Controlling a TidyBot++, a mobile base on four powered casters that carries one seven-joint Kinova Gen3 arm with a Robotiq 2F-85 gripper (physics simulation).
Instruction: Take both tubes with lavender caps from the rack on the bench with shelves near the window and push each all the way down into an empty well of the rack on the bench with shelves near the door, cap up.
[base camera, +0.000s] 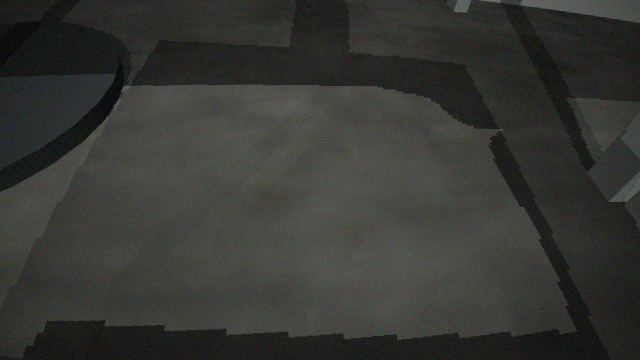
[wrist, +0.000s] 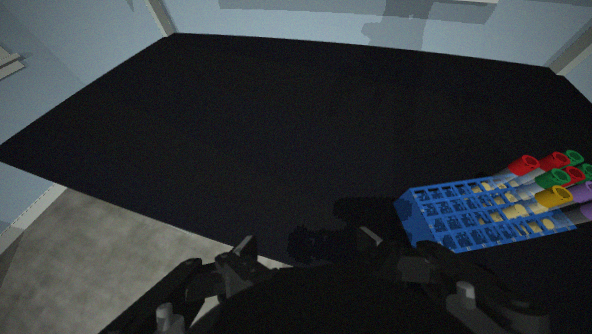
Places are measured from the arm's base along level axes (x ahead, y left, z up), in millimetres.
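Where they show: gripper, fingertip midpoint: (wrist: 306, 243).
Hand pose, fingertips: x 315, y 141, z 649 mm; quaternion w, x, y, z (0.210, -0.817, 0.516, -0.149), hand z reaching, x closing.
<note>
Things, the pixels of their top centre, and the offset from my fingertips. "spot": a spot on its surface instead. Level surfaces: height alone.
- blue rack, surface spot: (wrist: 420, 220) spot: 97 mm ahead, 133 mm right, 85 mm down
- black bench top, surface height: 131 mm down
- yellow cap, surface spot: (wrist: 553, 197) spot: 139 mm ahead, 237 mm right, 16 mm down
A blue rack (wrist: 420, 220) stands on the black bench top (wrist: 280, 125) at the right of the wrist view. Two tubes with lavender caps stand at its far right end, cut by the view's edge: one cap (wrist: 582, 192) behind, the other cap (wrist: 586, 212) nearer. The wells toward the rack's left end are empty. My gripper (wrist: 306, 243) is open, with nothing between its fingers, to the left of the rack and above the bench's near edge. Which of the two benches this is cannot be told. The rack and gripper do not show in the base camera view.
Tubes with red caps (wrist: 524, 164), green caps (wrist: 552, 177) and a yellow cap (wrist: 553, 197) crowd beside the lavender ones. Pale blue walls (wrist: 300, 22) border the bench. In the base camera view, a round dark object (base camera: 50, 110) is at left and a grey block (base camera: 617, 167) at right.
</note>
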